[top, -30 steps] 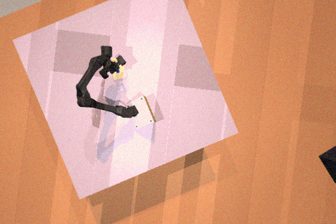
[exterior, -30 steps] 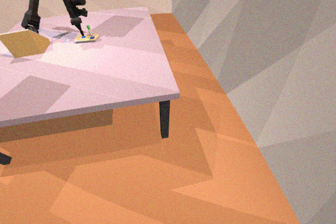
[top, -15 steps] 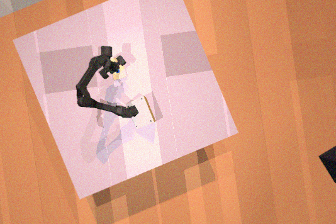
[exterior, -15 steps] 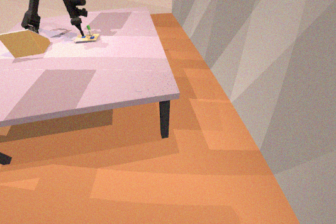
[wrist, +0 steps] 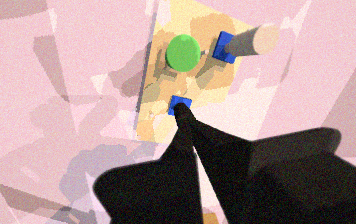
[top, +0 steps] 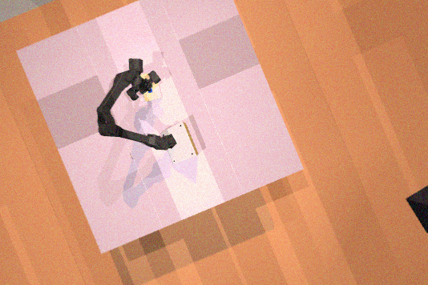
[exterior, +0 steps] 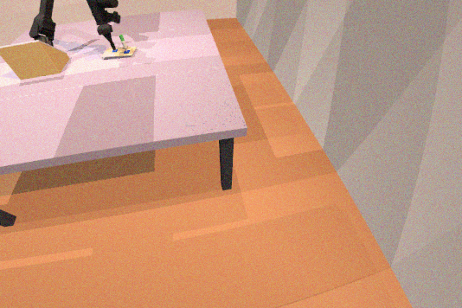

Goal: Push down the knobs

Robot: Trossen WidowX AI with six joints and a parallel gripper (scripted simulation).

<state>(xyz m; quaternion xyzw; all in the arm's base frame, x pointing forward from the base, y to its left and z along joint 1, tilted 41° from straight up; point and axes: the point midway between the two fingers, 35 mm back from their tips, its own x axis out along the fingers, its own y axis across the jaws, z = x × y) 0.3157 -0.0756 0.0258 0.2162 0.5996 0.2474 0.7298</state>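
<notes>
Now: the green knob 5 cm ahead of my gripper tip, 1 cm to the left of it and 1 cm above it. Round my gripper tip: black knob (2 cm below).
</notes>
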